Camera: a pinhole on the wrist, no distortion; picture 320 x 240 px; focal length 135.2 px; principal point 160.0 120.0 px. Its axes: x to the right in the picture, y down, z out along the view. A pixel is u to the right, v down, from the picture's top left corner.
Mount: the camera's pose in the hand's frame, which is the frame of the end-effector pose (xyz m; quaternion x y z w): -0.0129 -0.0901 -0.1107 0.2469 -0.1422 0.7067 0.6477
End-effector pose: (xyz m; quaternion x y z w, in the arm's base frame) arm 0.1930 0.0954 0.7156 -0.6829 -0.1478 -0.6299 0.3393
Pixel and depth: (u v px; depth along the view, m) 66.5 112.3 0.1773
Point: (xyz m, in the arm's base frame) -0.0030 0.2765 0.8237
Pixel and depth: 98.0 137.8 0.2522
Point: 0.0223 0.3578 0.8066
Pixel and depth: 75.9 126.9 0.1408
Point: 0.0148 0.2419 0.7871
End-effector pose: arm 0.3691 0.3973 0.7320 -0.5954 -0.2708 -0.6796 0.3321
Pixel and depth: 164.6 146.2 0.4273
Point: 0.2974 0.7990 0.7543
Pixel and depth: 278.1 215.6 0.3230
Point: 0.5586 0.7102 0.5883
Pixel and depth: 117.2 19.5 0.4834
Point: 0.1149 0.7427 1.1905
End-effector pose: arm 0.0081 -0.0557 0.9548 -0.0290 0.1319 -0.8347 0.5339
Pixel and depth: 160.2 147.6 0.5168
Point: -0.2430 0.0561 1.3739
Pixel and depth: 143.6 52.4 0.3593
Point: -0.3191 -0.1701 1.1478
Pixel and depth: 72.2 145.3 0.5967
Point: -0.6063 0.2089 1.3307
